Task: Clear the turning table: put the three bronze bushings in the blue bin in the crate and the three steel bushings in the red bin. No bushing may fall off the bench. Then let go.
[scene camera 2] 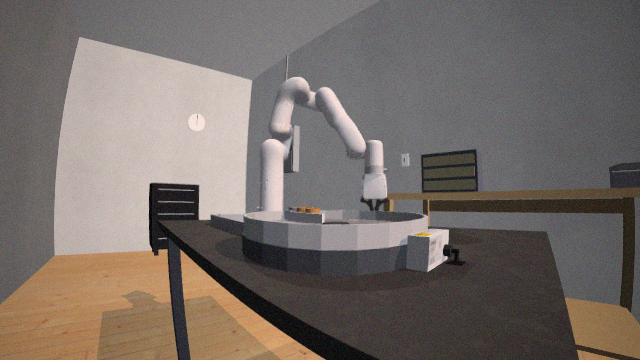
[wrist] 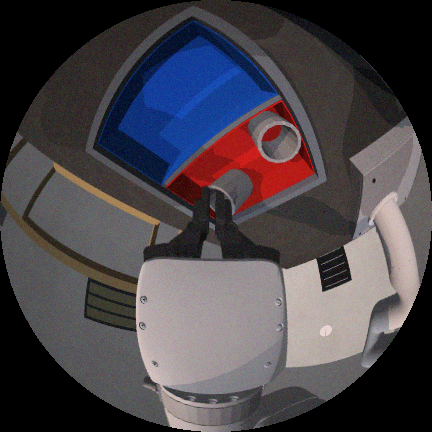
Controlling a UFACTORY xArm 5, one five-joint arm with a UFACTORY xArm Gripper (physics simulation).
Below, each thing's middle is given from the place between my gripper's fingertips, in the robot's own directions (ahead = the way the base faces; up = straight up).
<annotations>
Right now my hand is 4 cm short of the crate [wrist: 174,118], 5 cm to the left of it and 2 cm above it. Also, from my hand: turning table [scene camera 2: 335,242]: 18 cm ahead, 42 cm to the right.
</annotations>
